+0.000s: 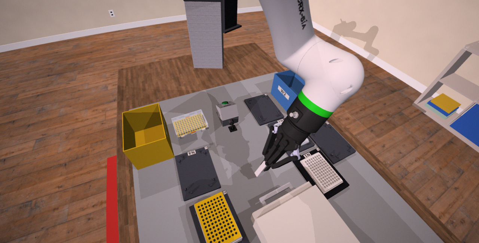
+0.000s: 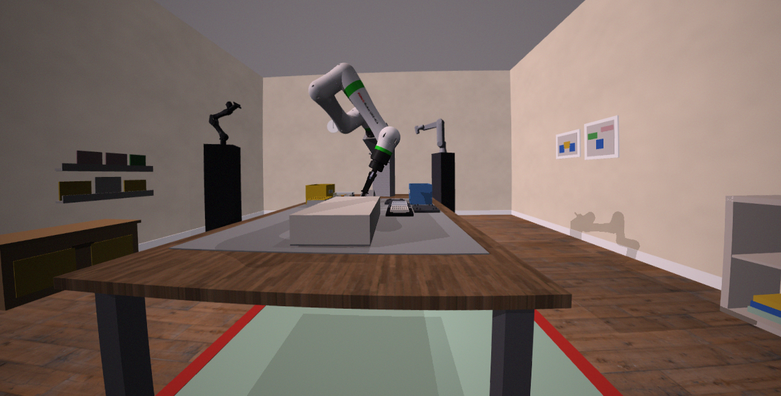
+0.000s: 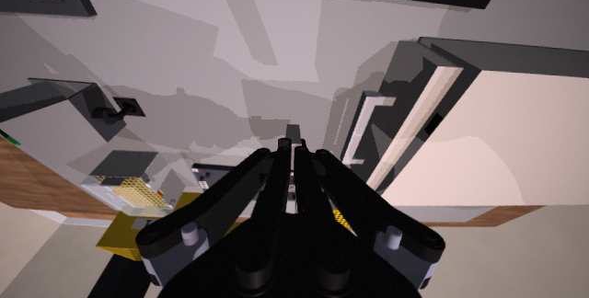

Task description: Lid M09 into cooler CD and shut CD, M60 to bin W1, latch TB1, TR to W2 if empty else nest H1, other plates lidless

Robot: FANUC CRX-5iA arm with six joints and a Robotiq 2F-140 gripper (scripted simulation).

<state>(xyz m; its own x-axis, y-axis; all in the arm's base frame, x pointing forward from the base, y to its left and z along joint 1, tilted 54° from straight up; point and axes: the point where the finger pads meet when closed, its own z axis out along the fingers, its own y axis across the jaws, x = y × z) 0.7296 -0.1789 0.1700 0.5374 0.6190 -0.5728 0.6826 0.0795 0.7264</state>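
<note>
Right now my hand is 150 mm short of the white assay plate, 140 mm to the right of it and 40 mm above it. From my hand the other things lie so: yellow tip rack TR (10 mm behind, 210 mm to the right, 10 mm below); then lid (180 mm ahead, 80 mm to the right, 30 mm below); then nest N2 (200 mm to the right, 50 mm below).
</note>
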